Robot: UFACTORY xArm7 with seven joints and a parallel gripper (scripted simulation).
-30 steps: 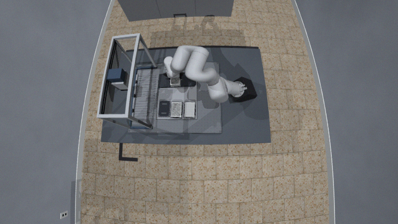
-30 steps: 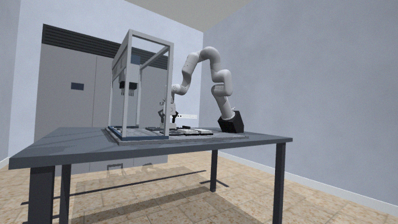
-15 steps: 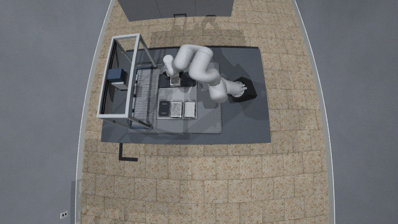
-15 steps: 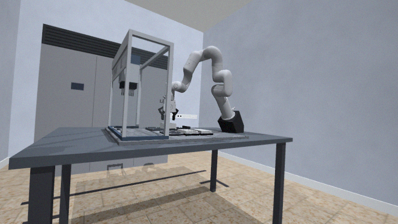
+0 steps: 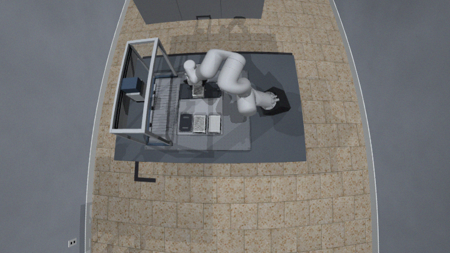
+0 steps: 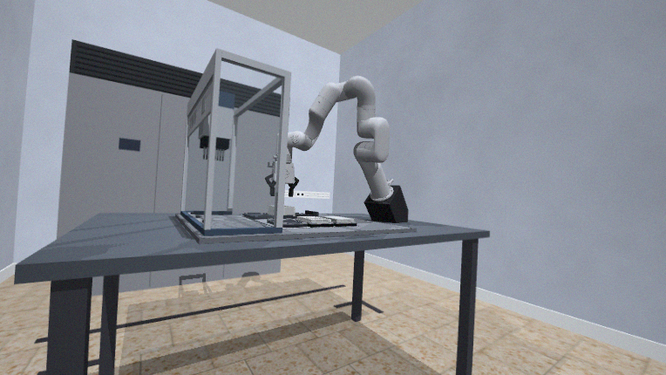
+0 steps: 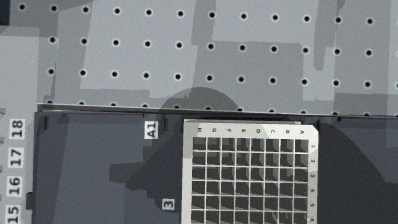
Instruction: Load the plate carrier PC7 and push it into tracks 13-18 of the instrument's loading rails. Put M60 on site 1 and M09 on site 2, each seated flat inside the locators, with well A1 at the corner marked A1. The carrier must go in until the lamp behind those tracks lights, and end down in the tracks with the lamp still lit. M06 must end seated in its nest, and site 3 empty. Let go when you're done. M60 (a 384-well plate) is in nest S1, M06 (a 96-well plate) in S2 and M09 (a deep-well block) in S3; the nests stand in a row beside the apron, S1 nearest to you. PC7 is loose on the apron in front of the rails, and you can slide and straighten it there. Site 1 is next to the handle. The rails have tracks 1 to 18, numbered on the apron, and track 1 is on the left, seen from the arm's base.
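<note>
My hand is 270 mm to the right of the nest S1, 140 mm past it and 100 mm above it. From my hand the other things lie so: dark plate carrier PC7: 90 mm below, 10 mm behind; 96-well plate M06: 270 mm to the left, 90 mm below, 30 mm behind; nest S3: 260 mm to the left, 100 mm below, 80 mm ahead.
</note>
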